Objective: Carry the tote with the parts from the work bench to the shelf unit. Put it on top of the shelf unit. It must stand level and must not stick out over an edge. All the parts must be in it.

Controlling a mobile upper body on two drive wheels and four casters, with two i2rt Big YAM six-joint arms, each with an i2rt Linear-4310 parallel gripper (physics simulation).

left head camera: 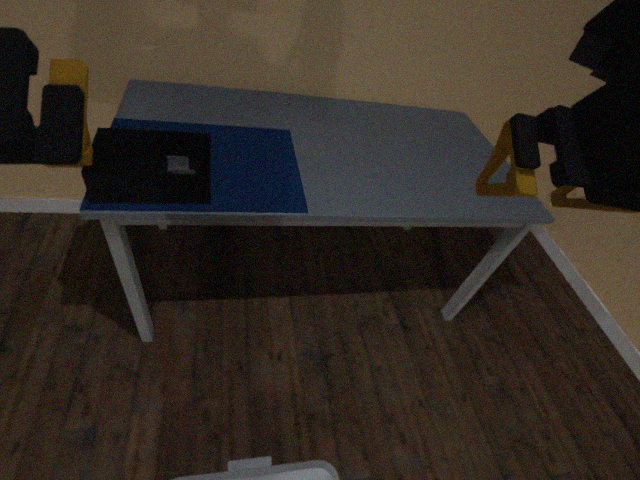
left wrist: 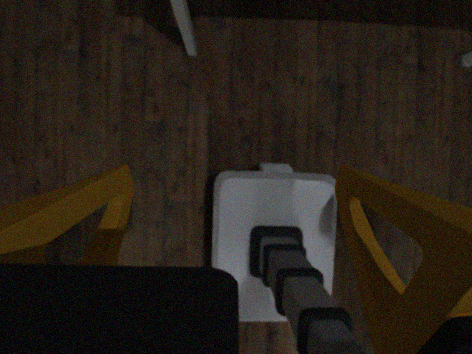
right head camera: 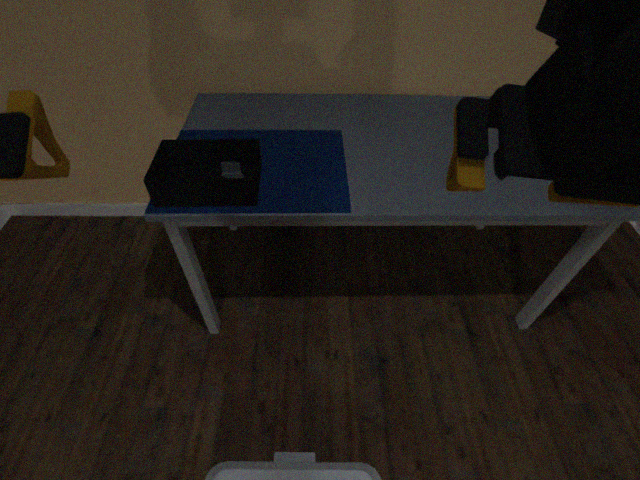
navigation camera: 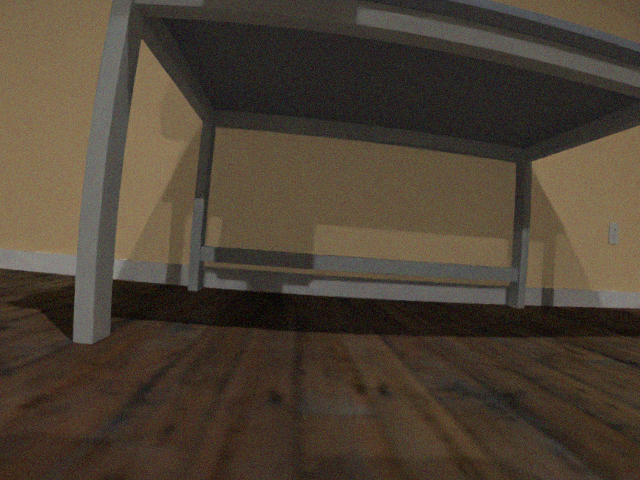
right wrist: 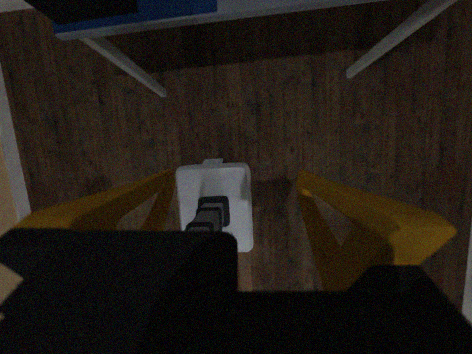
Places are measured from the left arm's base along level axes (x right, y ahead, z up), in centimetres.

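Where they show: left gripper, fingertip midpoint: (left head camera: 20,157) (left wrist: 234,176) (right head camera: 17,172); right gripper, fingertip midpoint: (left head camera: 515,195) (right head camera: 499,189) (right wrist: 235,177).
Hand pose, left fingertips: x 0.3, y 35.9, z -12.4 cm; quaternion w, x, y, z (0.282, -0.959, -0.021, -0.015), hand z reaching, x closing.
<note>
Things, the pixels of their top centre, and the offset from my left fingertips. "pt": a spot on its surface instead. Level surfaces: height alone.
- black tote, middle of its top: (left head camera: 151,150) (right head camera: 204,158) dx -5.2, dy +62.1, dz -42.2 cm
- blue mat, its level: dz -52.1 cm
- work bench, its level: dz -52.4 cm
- small grey part, middle of its top: (left head camera: 177,158) (right head camera: 229,164) dx +0.4, dy +67.1, dz -47.9 cm
- bench leg, surface spot: (navigation camera: 98,180) pt dx -15.9, dy +51.0, dz -97.8 cm
The black tote (left head camera: 134,186) (right head camera: 196,193) stands on the blue mat (left head camera: 253,165) (right head camera: 305,170) at the left end of the work bench (left head camera: 387,160) (right head camera: 403,155) (right wrist: 250,6). A small grey part (left head camera: 178,164) (right head camera: 231,169) shows in the tote; the rest of its inside is too dark to tell. My left gripper (left wrist: 234,176) is open and empty; in the left head camera its one visible finger is close to the tote's left side in the picture. My right gripper (right wrist: 235,177) (left head camera: 543,196) is open and empty, seen against the bench's right end, apart from the tote. The shelf unit does not show.
A bench leg (navigation camera: 98,180) stands near at the left in the navigation camera. The wall (navigation camera: 361,191) is behind the bench. My white base (left wrist: 275,210) (right wrist: 235,185), with a grey column, shows below the grippers. Another wall with a white baseboard (left head camera: 584,294) runs at the right.
</note>
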